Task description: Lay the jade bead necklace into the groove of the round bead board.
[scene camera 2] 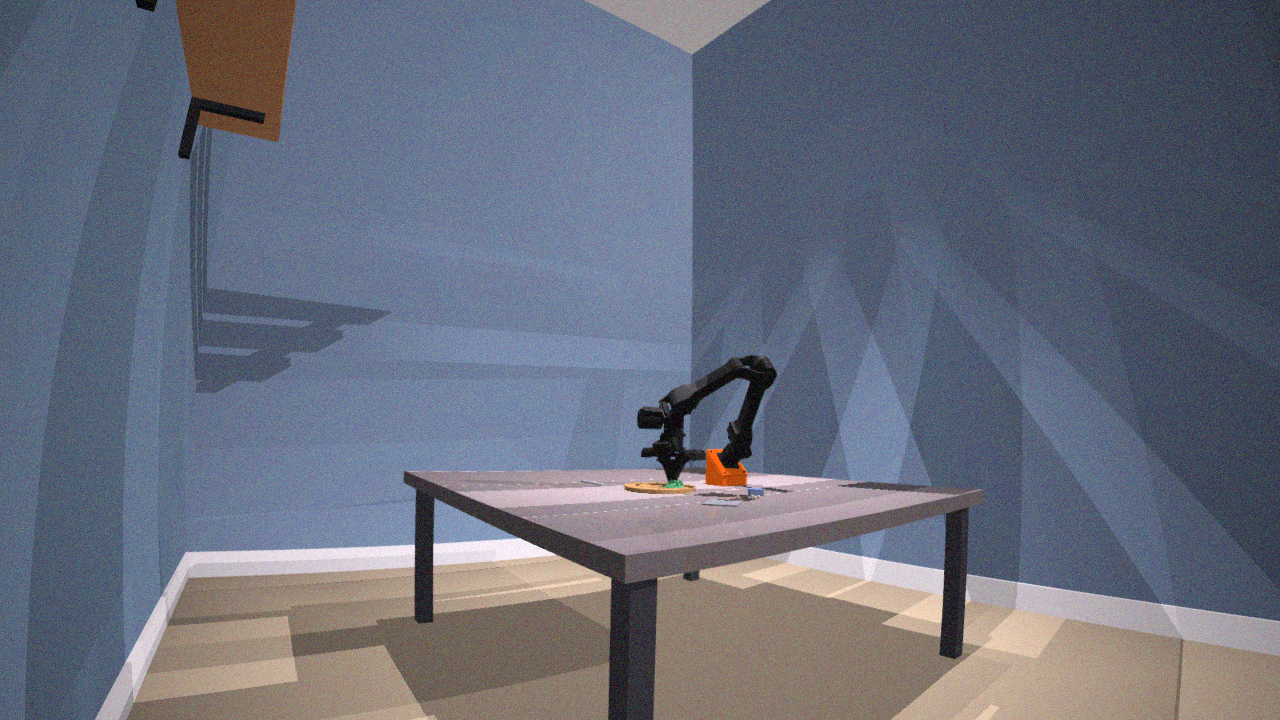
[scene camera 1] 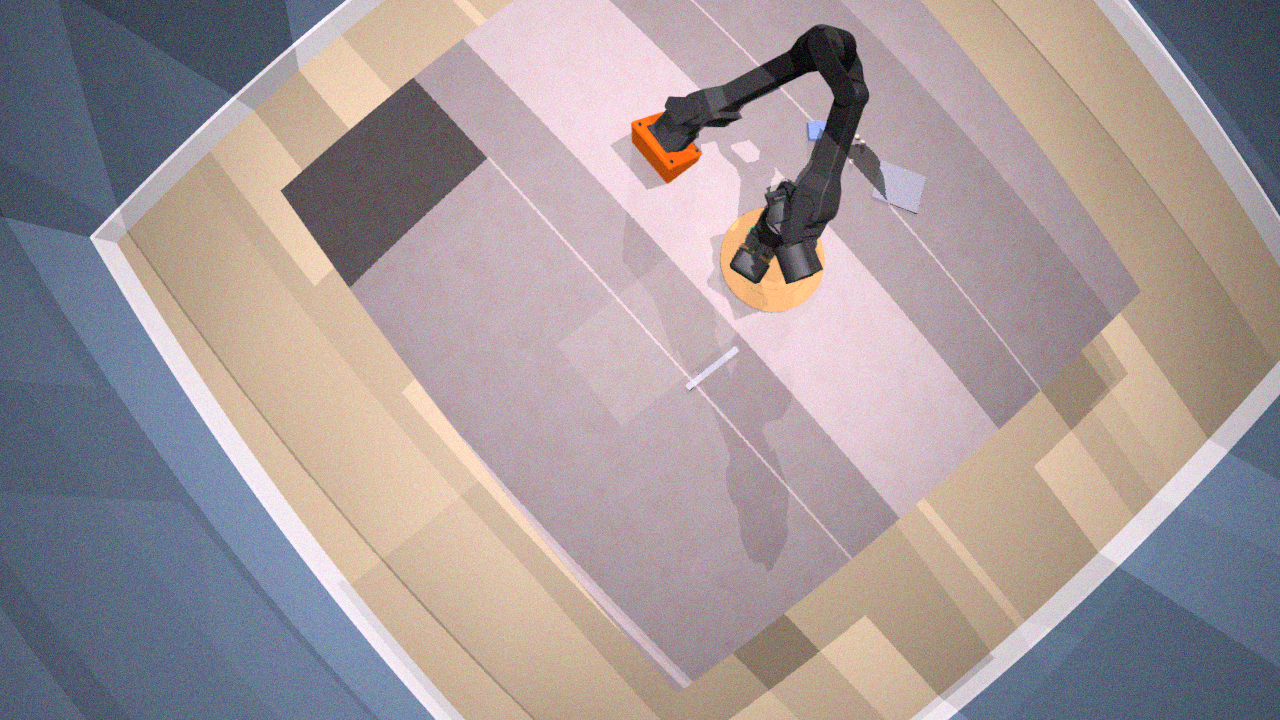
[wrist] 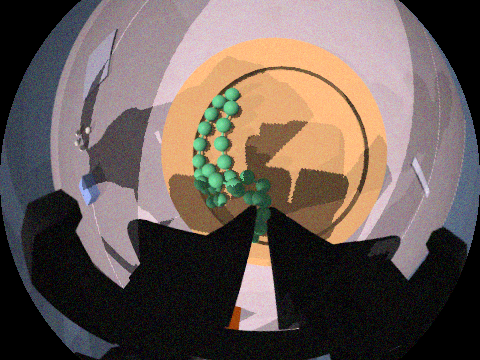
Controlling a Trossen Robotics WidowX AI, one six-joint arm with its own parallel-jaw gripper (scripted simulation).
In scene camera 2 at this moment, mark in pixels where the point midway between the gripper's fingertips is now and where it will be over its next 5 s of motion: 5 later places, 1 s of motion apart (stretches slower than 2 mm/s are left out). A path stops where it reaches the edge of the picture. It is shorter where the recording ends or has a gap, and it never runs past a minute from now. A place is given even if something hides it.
My gripper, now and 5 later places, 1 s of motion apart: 672,483; 667,479; 667,478; 669,475; 669,486; 658,484
